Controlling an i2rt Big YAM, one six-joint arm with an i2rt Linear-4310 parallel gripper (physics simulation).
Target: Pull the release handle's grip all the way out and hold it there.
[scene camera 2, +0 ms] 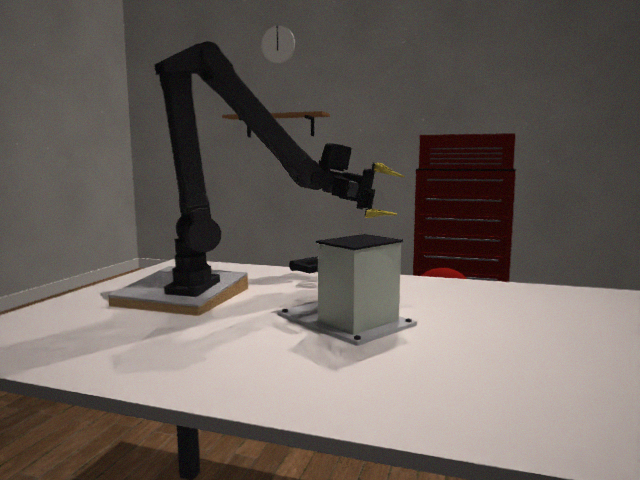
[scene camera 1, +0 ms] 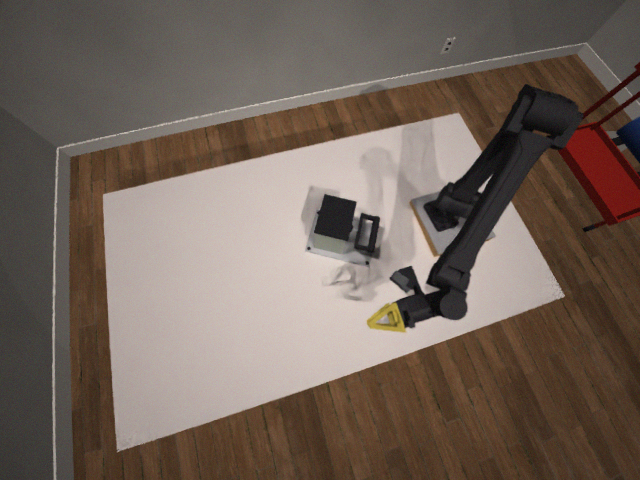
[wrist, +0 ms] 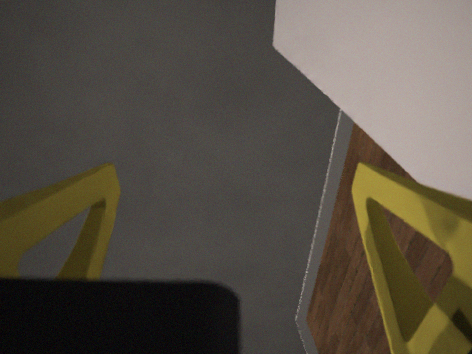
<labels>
gripper: scene camera 2; scene camera 1; wrist 235,176
same spot on gripper: (scene camera 2: 378,167) = (scene camera 1: 390,304)
same spot on release handle: (scene camera 1: 334,224) = (scene camera 2: 367,238)
</labels>
